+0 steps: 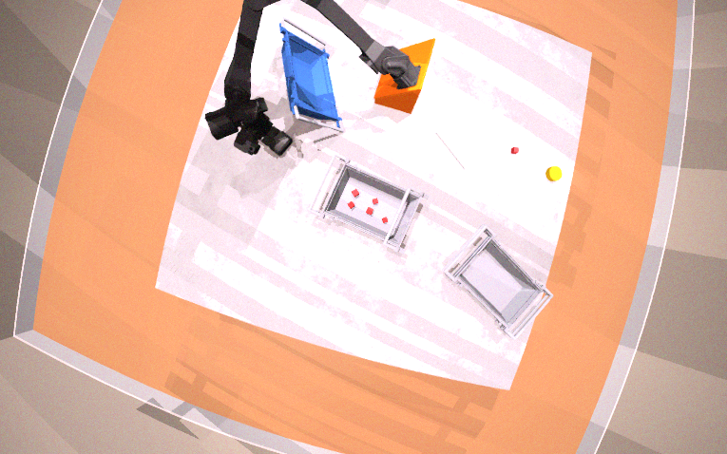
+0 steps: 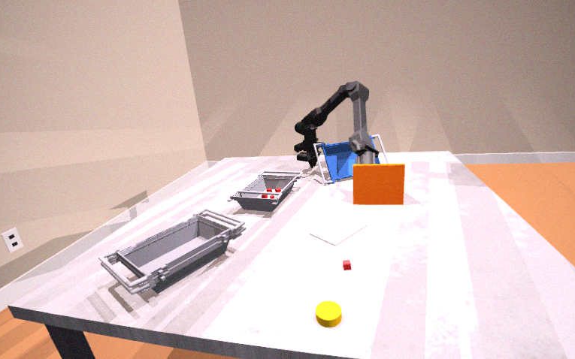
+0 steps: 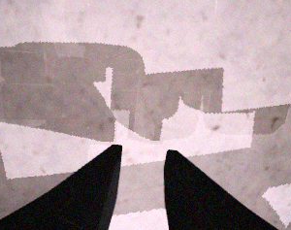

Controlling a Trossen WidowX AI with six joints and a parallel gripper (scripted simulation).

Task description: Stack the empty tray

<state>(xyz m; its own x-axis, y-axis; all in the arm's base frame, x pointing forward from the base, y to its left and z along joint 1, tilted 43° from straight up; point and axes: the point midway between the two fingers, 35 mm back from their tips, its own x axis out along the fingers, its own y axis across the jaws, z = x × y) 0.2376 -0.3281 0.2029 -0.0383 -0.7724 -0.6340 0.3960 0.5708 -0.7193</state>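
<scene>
Now: the blue tray 190 mm behind my gripper tip, 110 mm to the left of it and 60 mm above it. From my gripper tip the other things lie so: red cube 790 mm to the left, 180 mm behind; then flat white sheet 600 mm to the left, 150 mm behind, 10 mm below; then yellow disc 950 mm to the left, 140 mm behind.
</scene>
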